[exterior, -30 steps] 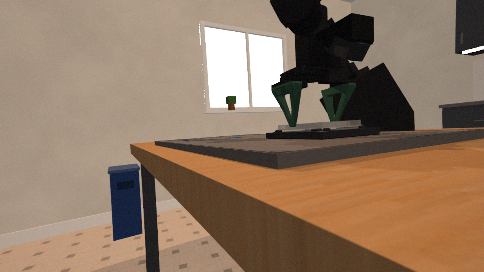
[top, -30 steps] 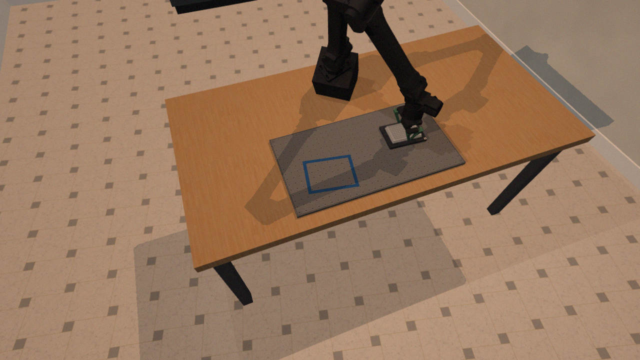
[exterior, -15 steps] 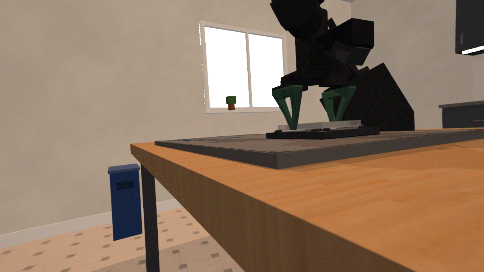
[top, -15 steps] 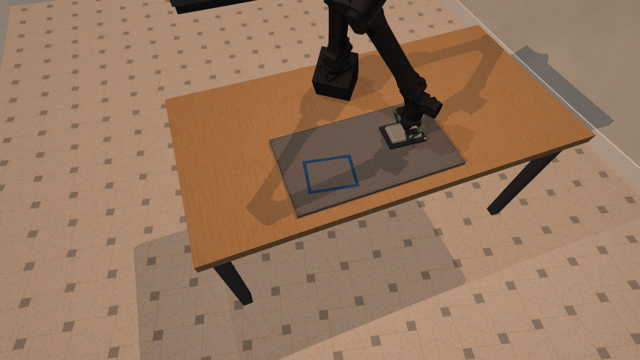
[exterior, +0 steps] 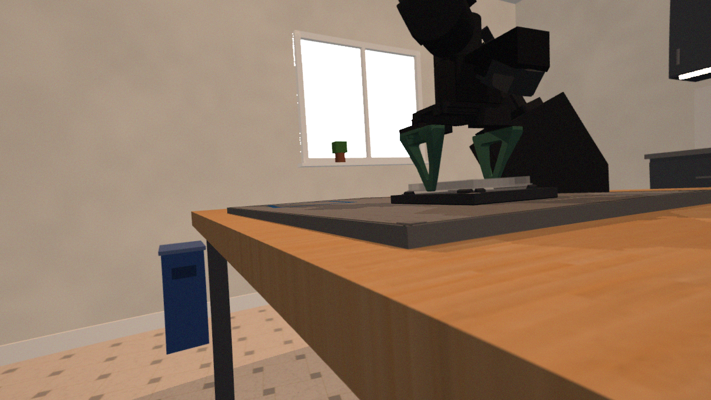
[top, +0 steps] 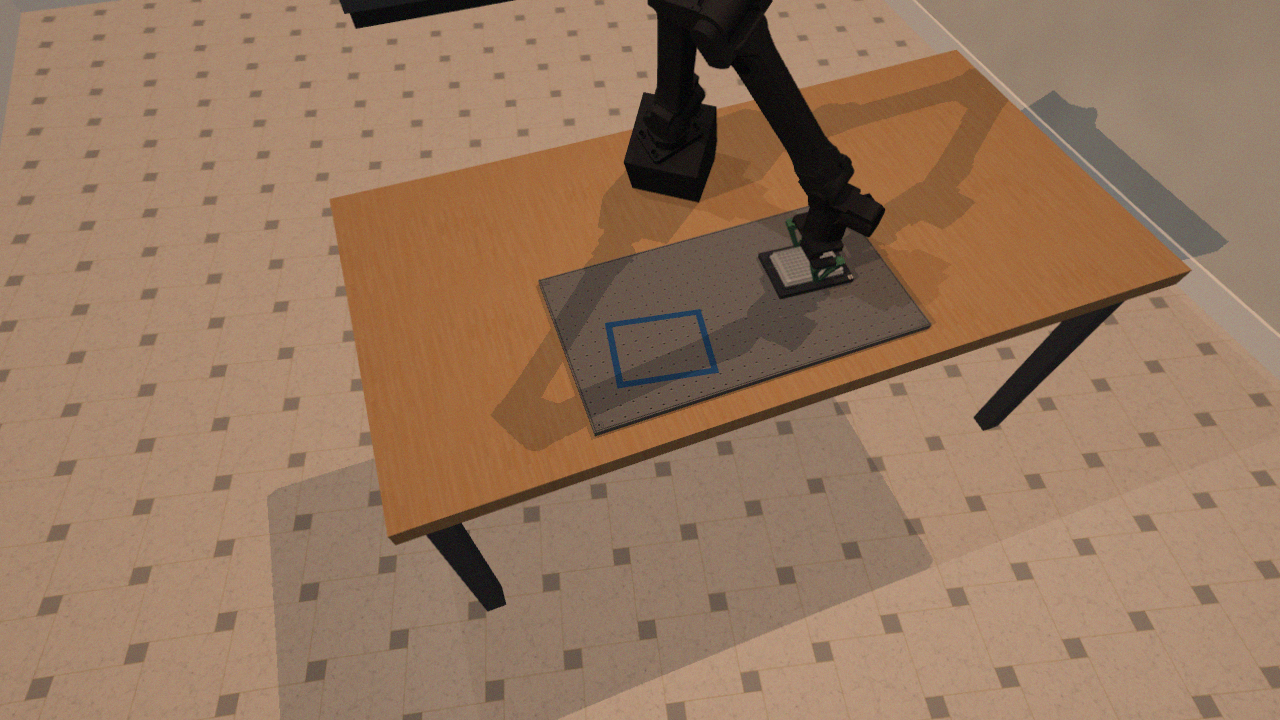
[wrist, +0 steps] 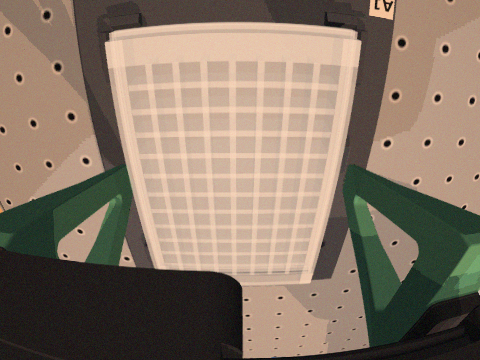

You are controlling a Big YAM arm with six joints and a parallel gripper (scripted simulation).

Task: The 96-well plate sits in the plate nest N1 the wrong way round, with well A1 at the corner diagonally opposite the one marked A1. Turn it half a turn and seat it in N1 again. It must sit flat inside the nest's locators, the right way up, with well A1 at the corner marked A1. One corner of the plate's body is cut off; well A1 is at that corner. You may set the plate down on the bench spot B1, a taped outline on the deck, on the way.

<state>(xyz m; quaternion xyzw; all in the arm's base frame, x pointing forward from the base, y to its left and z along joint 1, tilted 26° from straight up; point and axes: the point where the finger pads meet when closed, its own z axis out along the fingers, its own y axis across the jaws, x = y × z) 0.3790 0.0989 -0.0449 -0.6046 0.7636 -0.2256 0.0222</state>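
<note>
The 96-well plate lies 10 mm below my hand. Also, from my hand: black plate nest N1: 20 mm below; then A1 label: 70 mm ahead, 60 mm to the left, 10 mm below.
</note>
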